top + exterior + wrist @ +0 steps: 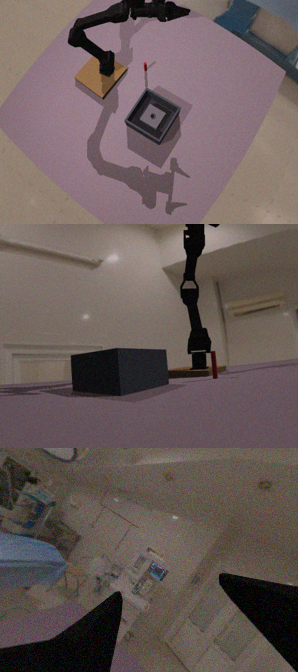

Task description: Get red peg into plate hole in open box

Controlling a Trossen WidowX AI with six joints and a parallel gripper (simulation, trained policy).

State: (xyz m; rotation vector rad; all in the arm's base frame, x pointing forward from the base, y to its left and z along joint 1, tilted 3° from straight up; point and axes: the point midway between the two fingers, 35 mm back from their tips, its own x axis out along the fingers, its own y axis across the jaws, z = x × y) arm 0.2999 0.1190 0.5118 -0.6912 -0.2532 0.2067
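Right now the red peg is 160 mm behind my gripper tip, 60 mm to the right of it and 490 mm below it. Round my gripper tip: dark grey box: 10 mm behind, 290 mm to the right, 500 mm below; grey plate: 10 mm behind, 290 mm to the right, 480 mm below.
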